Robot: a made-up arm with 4 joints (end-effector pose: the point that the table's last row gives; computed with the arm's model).
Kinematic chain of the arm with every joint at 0, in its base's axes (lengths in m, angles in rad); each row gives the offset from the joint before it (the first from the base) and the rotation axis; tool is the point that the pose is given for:
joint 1: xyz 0 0 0.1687 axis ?
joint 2: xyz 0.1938 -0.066 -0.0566 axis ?
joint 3: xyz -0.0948 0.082 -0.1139 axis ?
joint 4: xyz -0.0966 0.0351 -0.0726 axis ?
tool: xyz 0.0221 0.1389 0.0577
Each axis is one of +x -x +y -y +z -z.
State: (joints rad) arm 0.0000 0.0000 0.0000 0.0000
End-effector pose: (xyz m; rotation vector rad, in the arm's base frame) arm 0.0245 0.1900 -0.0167 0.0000 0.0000 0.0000
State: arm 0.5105 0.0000 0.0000 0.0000
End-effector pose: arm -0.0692 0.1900 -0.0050 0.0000 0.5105 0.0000
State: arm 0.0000 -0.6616 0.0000 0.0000
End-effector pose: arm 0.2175 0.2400 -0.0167 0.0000 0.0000 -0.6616
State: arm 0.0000 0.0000 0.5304 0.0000
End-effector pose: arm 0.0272 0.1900 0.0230 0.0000 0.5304 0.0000
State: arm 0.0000 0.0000 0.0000 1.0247
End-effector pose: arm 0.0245 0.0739 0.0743 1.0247 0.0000 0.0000
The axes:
joint 1: +y
joint 2: +z
joint 3: +y
joint 4: +x

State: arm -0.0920 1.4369 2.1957 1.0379
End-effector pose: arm 0.0725 -0.0370 0.0200 -0.7700 1.6152 -0.2012
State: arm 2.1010 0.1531 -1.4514 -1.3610
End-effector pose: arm -0.3591 0.1480 0.0857 -1.1583 0.5553 0.4062
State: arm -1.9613 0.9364 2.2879 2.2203
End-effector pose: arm 0.0397 -0.1086 0.3780 1.3584 -0.3255 -0.5175
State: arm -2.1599 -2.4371 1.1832 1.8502
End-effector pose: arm -0.0802 -0.0311 0.4409 -1.8961 0.0518 -0.4382
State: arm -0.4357 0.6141 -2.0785 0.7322
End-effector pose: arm 0.1088 0.0170 -0.0744 0.8740 -2.1659 1.4483
